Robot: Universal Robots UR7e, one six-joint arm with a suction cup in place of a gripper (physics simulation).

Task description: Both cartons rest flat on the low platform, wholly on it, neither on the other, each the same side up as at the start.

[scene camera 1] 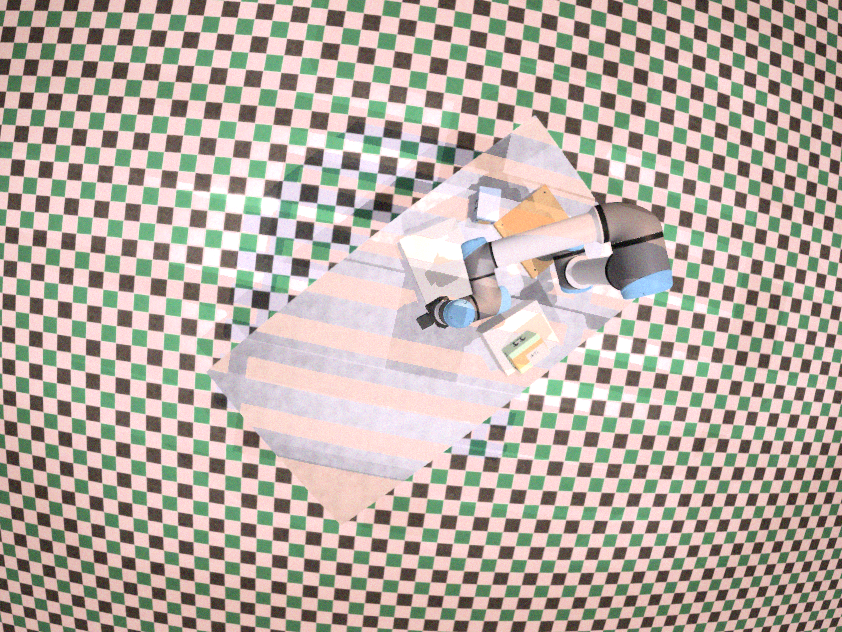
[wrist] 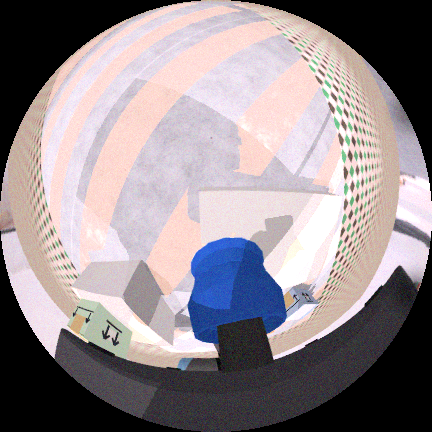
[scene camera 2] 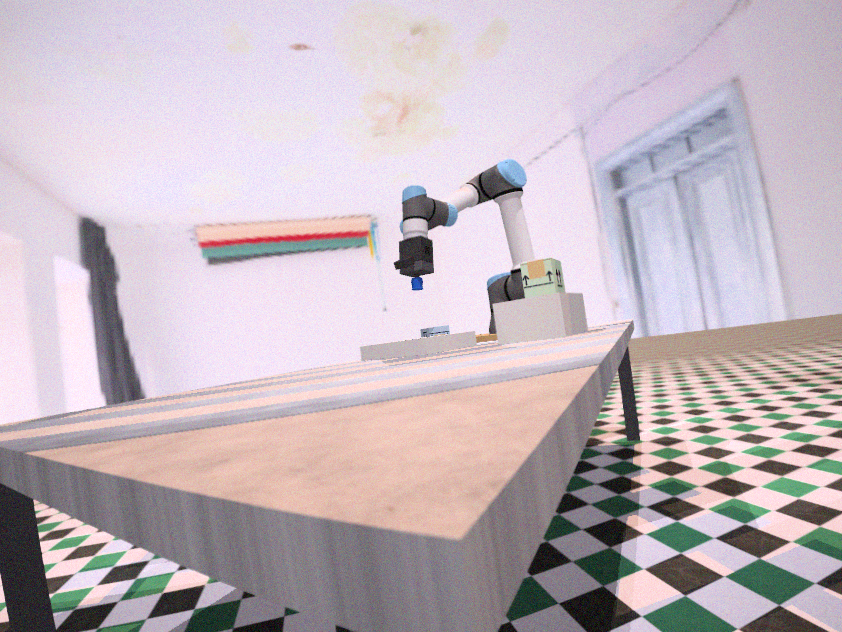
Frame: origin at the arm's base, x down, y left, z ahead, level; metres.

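Where they show: end effector, tool point: (wrist: 227, 267) (scene camera 2: 417, 289).
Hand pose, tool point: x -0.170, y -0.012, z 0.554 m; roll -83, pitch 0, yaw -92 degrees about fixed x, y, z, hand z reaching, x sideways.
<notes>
Things, the pixels of their top centre, and the offset from my tool point.
- low platform, middle of its top: (wrist: 283, 252) (scene camera 2: 416, 338) (scene camera 1: 442, 265) dx +0.146, dy -0.128, dz -0.127 m
- light blue carton, middle of its top: (wrist: 302, 312) (scene camera 2: 434, 327) (scene camera 1: 489, 203) dx +0.111, dy -0.242, dz -0.405 m
- green carton, middle of its top: (wrist: 94, 346) (scene camera 2: 540, 262) (scene camera 1: 530, 353) dx -0.029, dy +0.308, dz -0.215 m
- tall pale block, middle of its top: (wrist: 120, 324) (scene camera 2: 539, 298) (scene camera 1: 522, 338) dx +0.074, dy +0.277, dz -0.242 m
My suction gripper (scene camera 2: 416, 283) (wrist: 227, 252) is open, with nothing on its blue cup. It hangs in the air, well above the table near the low platform; the arm hides the cup in scene camera 1. The low platform (scene camera 1: 425, 251) (scene camera 2: 414, 348) (wrist: 222, 210) is a pale slab, its bare top partly hidden by the arm. A light blue carton (scene camera 1: 488, 204) (scene camera 2: 435, 331) (wrist: 300, 300) stands off the platform, beside the orange board; its base is partly hidden. A green carton (scene camera 1: 522, 345) (scene camera 2: 542, 278) (wrist: 100, 327) with arrows and tan tape rests on the tall block.
The tall pale block (scene camera 1: 537, 316) (scene camera 2: 527, 319) (wrist: 107, 277) stands near the table edge, apart from the platform. An orange board (scene camera 1: 530, 217) (scene camera 2: 486, 337) lies by the arm's base. The arm's links pass over the board and the platform's edge.
</notes>
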